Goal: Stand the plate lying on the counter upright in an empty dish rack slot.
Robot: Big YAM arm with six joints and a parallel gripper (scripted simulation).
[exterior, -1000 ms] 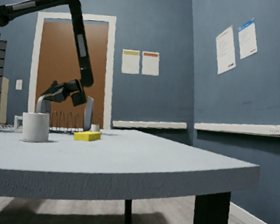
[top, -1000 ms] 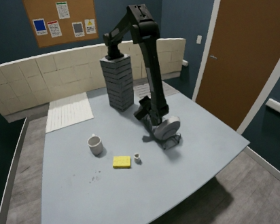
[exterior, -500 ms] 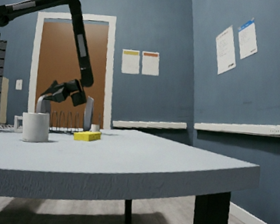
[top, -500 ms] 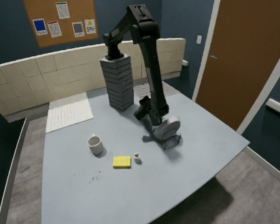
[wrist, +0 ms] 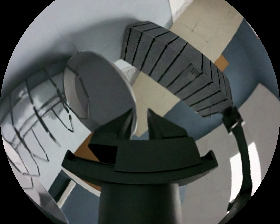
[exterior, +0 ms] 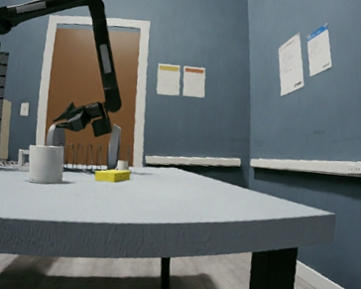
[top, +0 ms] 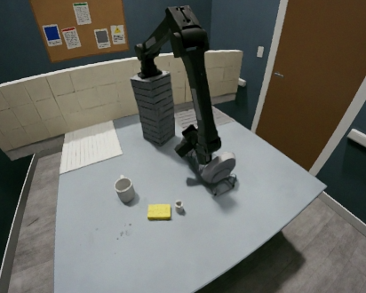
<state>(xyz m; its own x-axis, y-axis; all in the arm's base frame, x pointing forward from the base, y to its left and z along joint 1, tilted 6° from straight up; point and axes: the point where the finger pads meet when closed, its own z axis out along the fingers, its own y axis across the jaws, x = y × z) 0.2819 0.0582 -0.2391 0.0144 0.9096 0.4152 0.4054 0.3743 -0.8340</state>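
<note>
Right now my hand is 80 mm above the white plate, 50 mm to the right of it and 10 mm past it. Also, from my hand: white draining mat 530 mm to the right, 470 mm behind, 180 mm below; then white mug 390 mm to the right, 150 mm below, 90 mm ahead; then small white cup 280 mm ahead, 200 mm to the right, 170 mm below.
</note>
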